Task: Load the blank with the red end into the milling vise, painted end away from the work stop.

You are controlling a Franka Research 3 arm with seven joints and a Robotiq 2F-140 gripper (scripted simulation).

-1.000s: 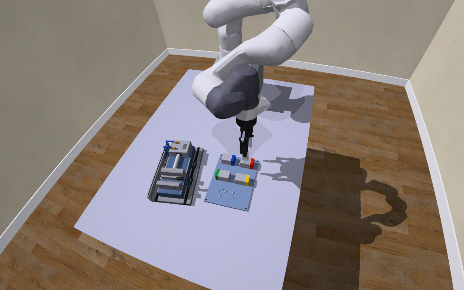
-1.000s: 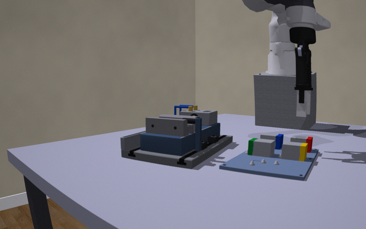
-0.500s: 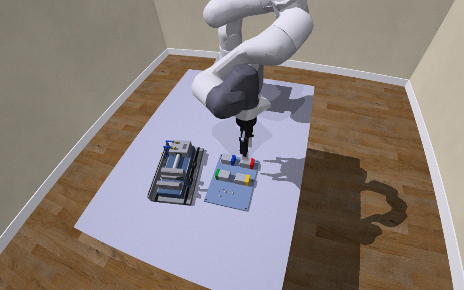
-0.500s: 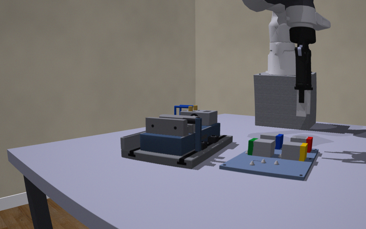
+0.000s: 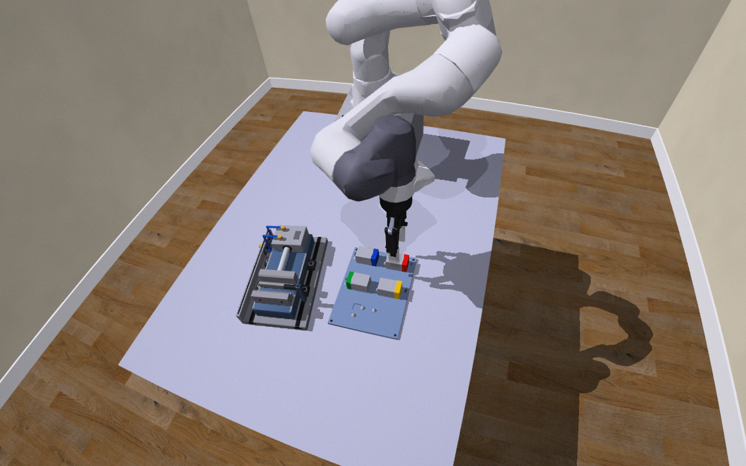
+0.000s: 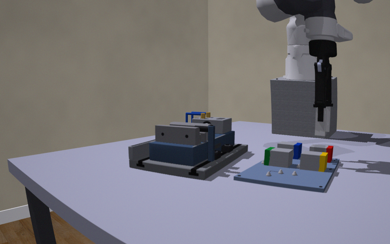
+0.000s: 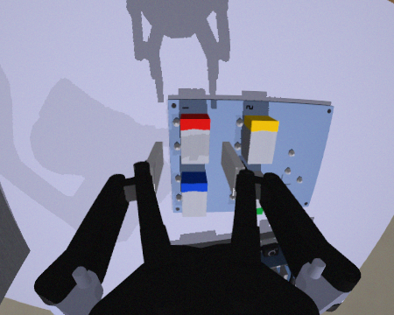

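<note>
Right now the red-ended blank is 80 mm below my hand. Round my hand: yellow-ended blank 90 mm ahead, 80 mm below, 20 mm to the left; then blue infeed plate 100 mm below, 100 mm ahead, 30 mm to the right; then blue-ended blank 90 mm to the right, 80 mm below, 20 mm ahead.
</note>
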